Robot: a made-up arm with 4 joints. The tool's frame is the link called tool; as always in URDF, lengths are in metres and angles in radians.
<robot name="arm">
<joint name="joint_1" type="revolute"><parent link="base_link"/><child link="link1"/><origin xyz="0.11 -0.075 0.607" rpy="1.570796 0 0"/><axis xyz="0 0 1"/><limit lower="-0.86" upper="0.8"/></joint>
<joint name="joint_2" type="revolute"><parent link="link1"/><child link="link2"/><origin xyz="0.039 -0.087 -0.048" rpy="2.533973 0.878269 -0.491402"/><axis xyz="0 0 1"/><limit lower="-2.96" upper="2.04"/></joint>
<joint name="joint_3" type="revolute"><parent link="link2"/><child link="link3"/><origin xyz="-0.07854 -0.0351 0.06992" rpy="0 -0.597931 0"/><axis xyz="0 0 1"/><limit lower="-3.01" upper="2.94"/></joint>
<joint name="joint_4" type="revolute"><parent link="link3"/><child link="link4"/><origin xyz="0.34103 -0.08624 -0.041" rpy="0.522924 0.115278 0.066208"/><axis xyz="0 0 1"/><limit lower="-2.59" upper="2.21"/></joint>
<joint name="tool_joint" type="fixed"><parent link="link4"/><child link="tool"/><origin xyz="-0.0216 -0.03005 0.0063" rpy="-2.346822 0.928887 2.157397"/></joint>
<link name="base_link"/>
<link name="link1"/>
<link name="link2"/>
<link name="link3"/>
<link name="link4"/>
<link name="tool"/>
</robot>
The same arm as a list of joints. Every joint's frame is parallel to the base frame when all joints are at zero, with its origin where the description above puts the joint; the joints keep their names.
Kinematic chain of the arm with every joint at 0, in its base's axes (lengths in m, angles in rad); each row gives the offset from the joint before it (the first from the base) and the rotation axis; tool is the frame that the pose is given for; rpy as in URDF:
joint_1: xyz 0.1100 -0.0750 0.6070 axis -y
joint_2: xyz 0.0390 0.0480 -0.0870 axis -0.826502 0.524201 -0.205201
joint_3: xyz -0.1020 -0.0110 0.0420 axis -x
joint_4: xyz 0.0410 0.3490 -0.0440 axis -0.860612 0.302604 0.409606
tool: xyz 0.0070 -0.0080 0.0360 rpy -0.6433 0.6326 -1.0464
Joint limits (rad, base to tool): -0.8600..0.8000 -2.9600..2.0400 -3.0100..2.9400 -2.5900..2.2100

